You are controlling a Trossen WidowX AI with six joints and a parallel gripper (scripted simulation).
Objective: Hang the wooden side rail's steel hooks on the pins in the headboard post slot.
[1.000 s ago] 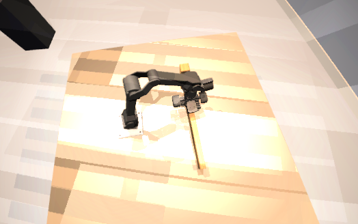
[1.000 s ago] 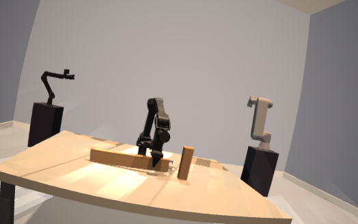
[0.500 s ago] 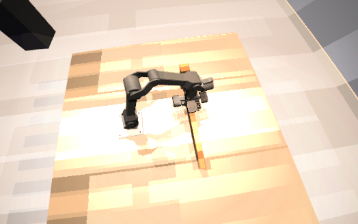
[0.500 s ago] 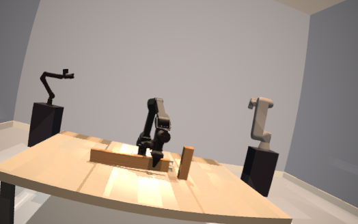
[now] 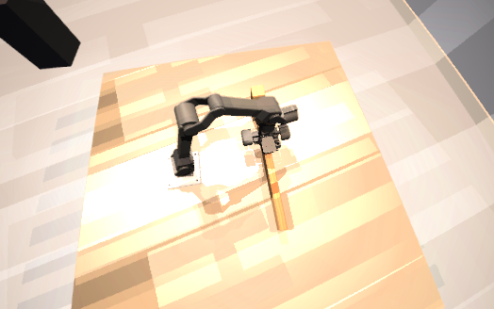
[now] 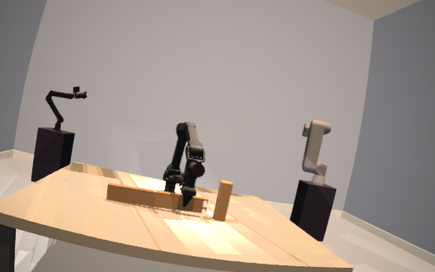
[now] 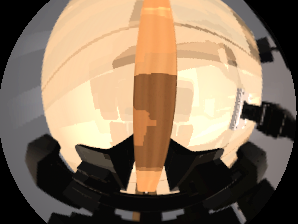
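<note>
The headboard post lies 160 mm to the left of my gripper tip, 40 mm above it and 20 mm behind it.
</note>
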